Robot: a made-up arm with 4 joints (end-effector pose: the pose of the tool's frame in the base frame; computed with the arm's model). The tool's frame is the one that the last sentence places.
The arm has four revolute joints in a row. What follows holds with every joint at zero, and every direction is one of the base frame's.
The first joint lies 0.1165 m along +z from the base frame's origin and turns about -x.
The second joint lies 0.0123 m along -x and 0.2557 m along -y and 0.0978 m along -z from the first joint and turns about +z.
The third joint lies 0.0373 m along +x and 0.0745 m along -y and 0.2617 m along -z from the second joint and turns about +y.
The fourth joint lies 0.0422 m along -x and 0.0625 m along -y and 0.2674 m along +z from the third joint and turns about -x.
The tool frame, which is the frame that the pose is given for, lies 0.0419 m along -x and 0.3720 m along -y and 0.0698 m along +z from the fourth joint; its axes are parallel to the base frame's.
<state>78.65 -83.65 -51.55 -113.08</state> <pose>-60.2 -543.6 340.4 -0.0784 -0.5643 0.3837 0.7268</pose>
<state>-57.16 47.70 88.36 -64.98</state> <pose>248.6 -38.9 -453.8 0.4377 0.6557 0.2458 0.5639</pose>
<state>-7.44 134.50 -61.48 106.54</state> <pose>336.2 -637.1 -112.9 0.0529 -0.7724 0.2661 0.5743</pose>
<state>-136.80 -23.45 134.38 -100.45</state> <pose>-51.9 435.4 11.7 -0.2435 -0.8821 -0.2067 0.3463</pose>
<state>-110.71 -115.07 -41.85 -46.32</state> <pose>-390.9 362.1 236.0 0.4313 0.2577 -0.7690 0.3951</pose>
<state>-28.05 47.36 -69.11 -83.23</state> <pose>236.0 -91.9 -466.7 0.7512 -0.3072 0.5337 0.2376</pose>
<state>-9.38 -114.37 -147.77 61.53</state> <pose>-149.3 206.5 -797.4 0.7913 0.2888 0.4920 0.2198</pose>
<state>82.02 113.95 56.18 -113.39</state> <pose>74.7 -387.3 385.3 -0.2501 0.6986 -0.3535 0.5696</pose>
